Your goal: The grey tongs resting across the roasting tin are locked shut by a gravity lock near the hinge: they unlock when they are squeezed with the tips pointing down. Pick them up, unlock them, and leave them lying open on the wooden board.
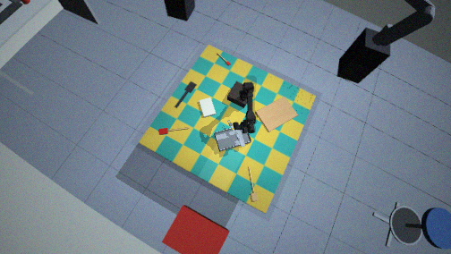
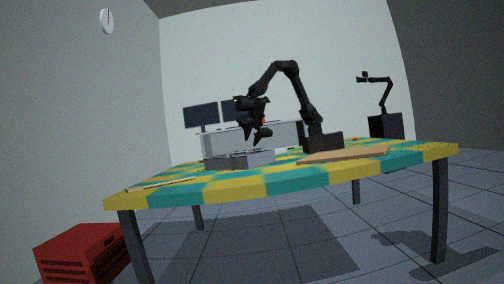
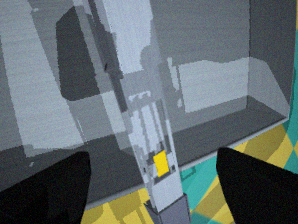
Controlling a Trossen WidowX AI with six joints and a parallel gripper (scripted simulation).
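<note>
Right now the yellow lock piece is 3 cm to the right of my gripper tip, 3 cm below it and 1 cm behind it. Round my gripper tip: wooden board: 33 cm behind, 32 cm to the left, 9 cm below; white block: 34 cm to the right, 16 cm behind, 8 cm below; roasting tin: 7 cm below, 6 cm ahead, 2 cm to the right.
</note>
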